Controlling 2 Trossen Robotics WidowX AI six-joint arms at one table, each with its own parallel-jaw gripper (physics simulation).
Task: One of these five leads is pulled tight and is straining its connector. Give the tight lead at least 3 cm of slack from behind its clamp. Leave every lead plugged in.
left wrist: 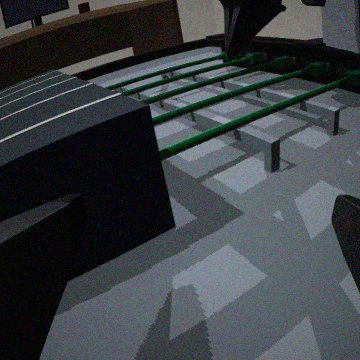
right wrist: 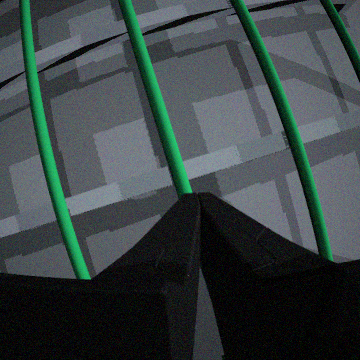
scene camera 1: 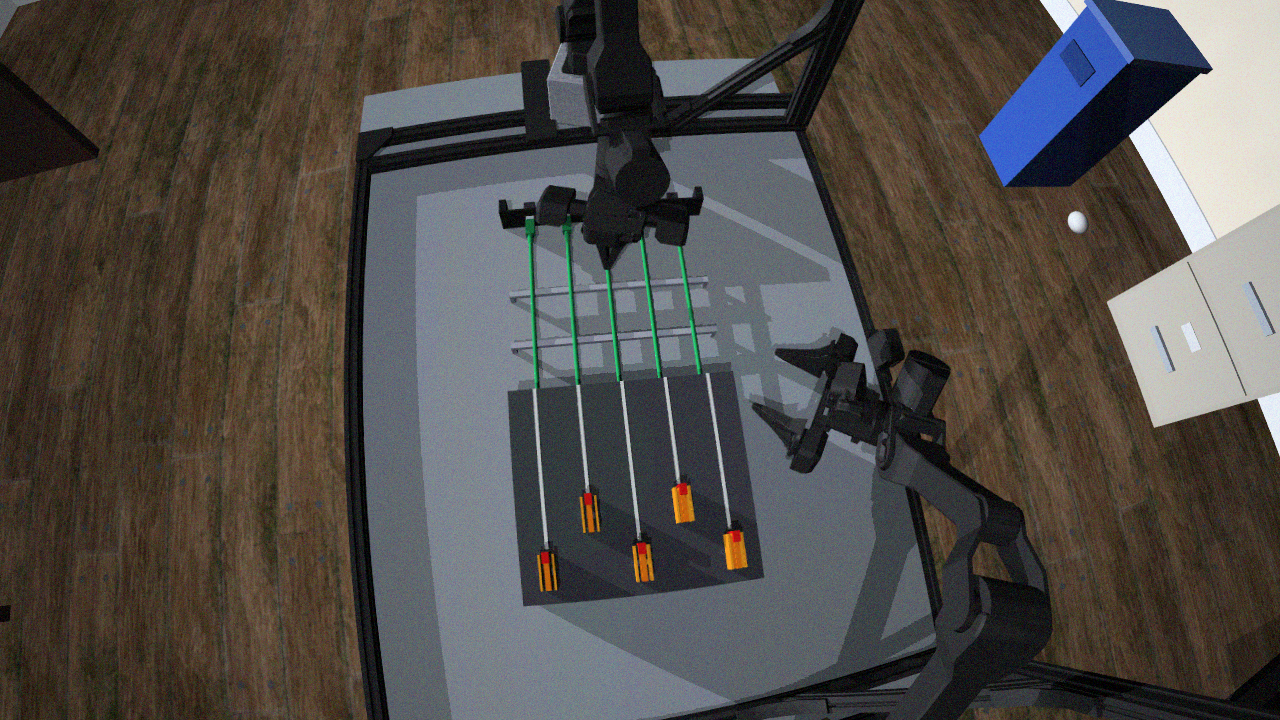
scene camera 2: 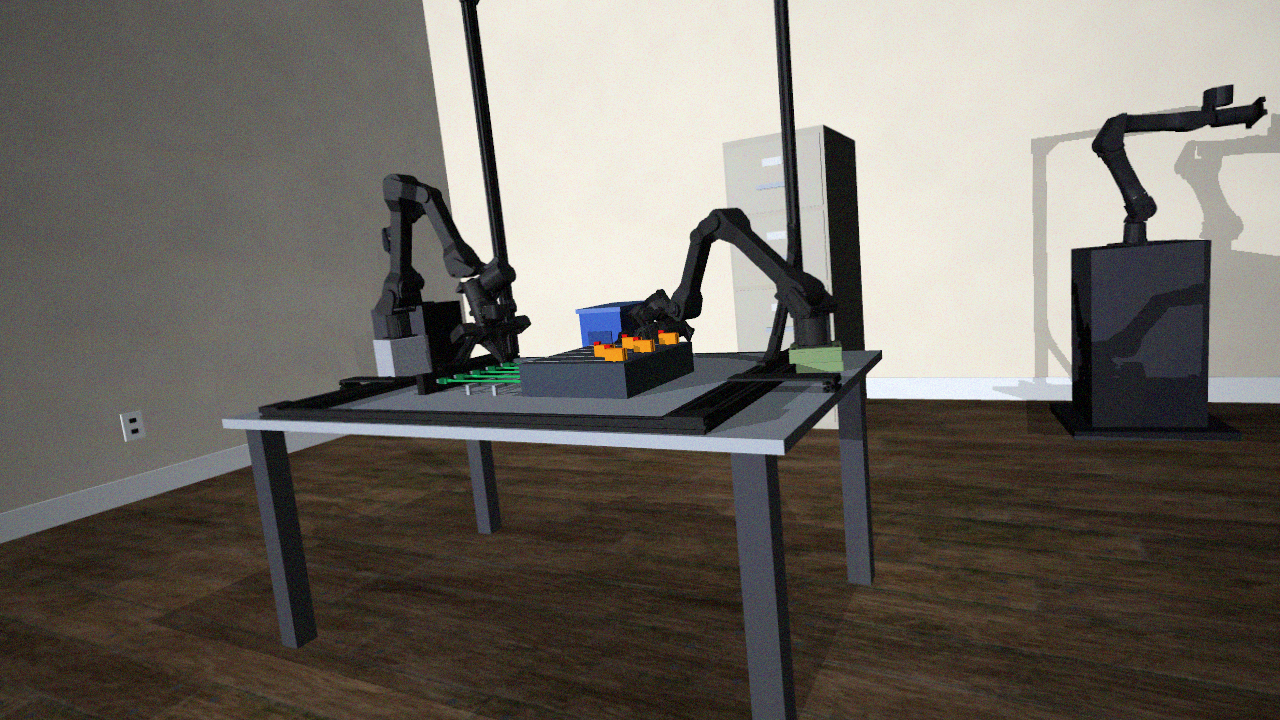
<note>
The left gripper (scene camera 1: 764, 377) is open, holding nothing. The right gripper (scene camera 1: 607, 268) is shut and holds nothing. Further things: a green lead (right wrist: 165, 132).
The left gripper shows as well in the left wrist view (left wrist: 214, 208) and in scene camera 2 (scene camera 2: 609, 350). The right gripper shows as well in the left wrist view (left wrist: 229, 54), in the right wrist view (right wrist: 196, 205) and in scene camera 2 (scene camera 2: 504, 362).
</note>
